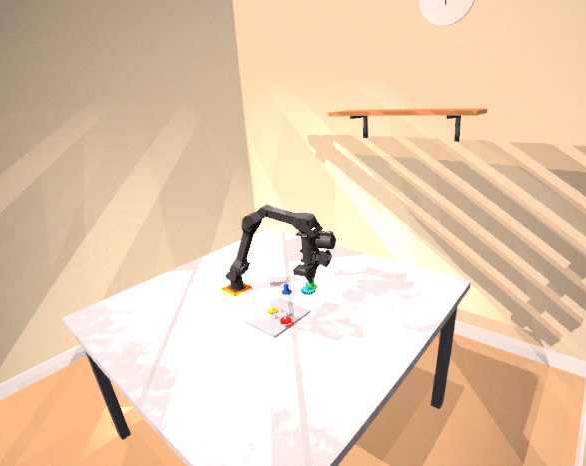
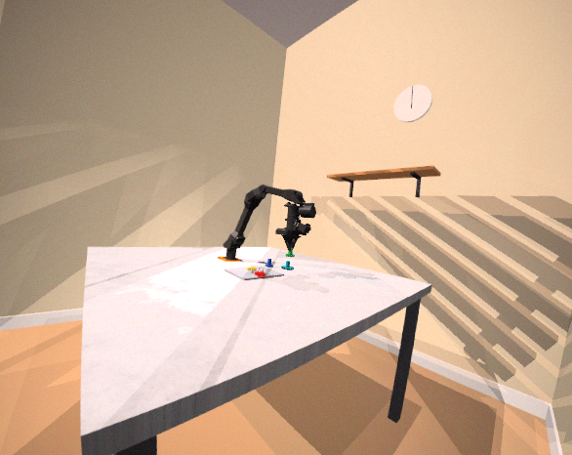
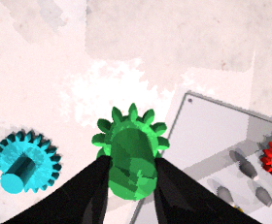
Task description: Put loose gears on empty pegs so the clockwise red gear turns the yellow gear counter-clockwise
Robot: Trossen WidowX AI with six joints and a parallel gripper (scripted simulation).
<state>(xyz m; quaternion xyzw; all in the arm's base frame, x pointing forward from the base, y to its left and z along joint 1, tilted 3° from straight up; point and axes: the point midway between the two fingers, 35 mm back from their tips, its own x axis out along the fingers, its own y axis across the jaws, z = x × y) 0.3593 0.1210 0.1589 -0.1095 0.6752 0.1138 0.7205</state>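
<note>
The red gear is 160 mm to the right of my gripper tip, 90 mm below it and 10 mm ahead of it. Also, from my gripper tip: green gear: 10 mm below; then small blue gear: 160 mm behind, 90 mm below; then teal gear: 90 mm below, 90 mm behind, 70 mm to the left.
</note>
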